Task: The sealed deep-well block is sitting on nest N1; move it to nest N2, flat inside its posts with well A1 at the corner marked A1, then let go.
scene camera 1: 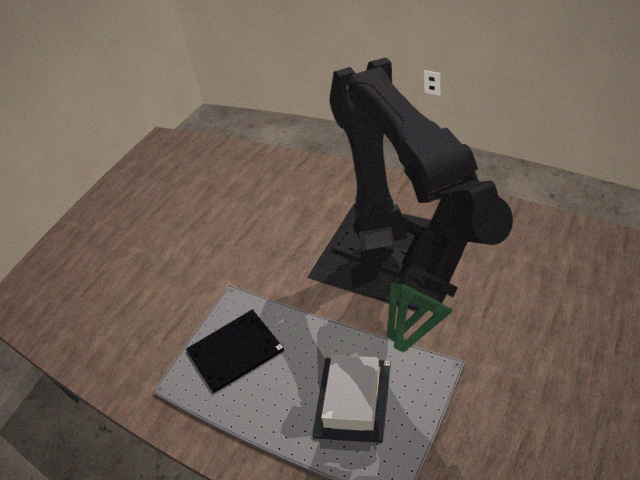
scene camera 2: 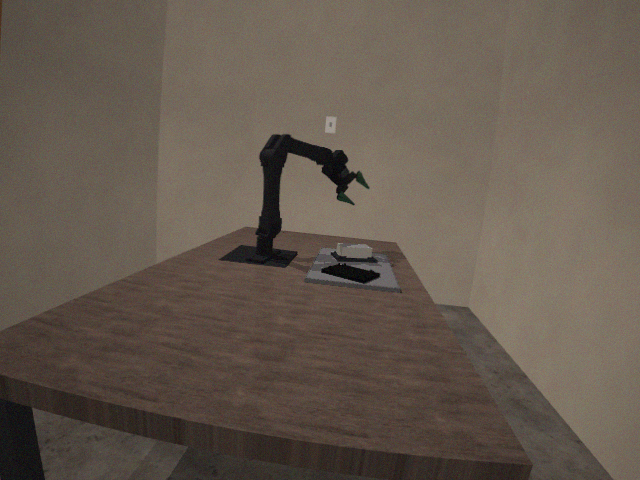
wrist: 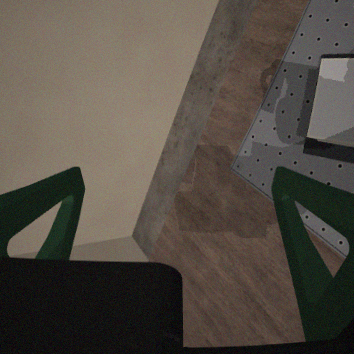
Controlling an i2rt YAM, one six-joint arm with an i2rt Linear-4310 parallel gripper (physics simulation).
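Observation:
The sealed deep-well block, pale and box-shaped, sits flat on the dark nest N1. A small white tag is at that nest's back right corner in the first scene view. The black nest N2 is empty and turned at an angle, with a white tag at its right corner. My gripper is open and empty, its green fingers wide apart, high above the board and the block. In the wrist view the block is at the right edge, partly cut off.
Both nests stand on a grey perforated board on the wooden table. The arm's dark base plate lies behind the board in the first scene view. Walls stand beyond the table.

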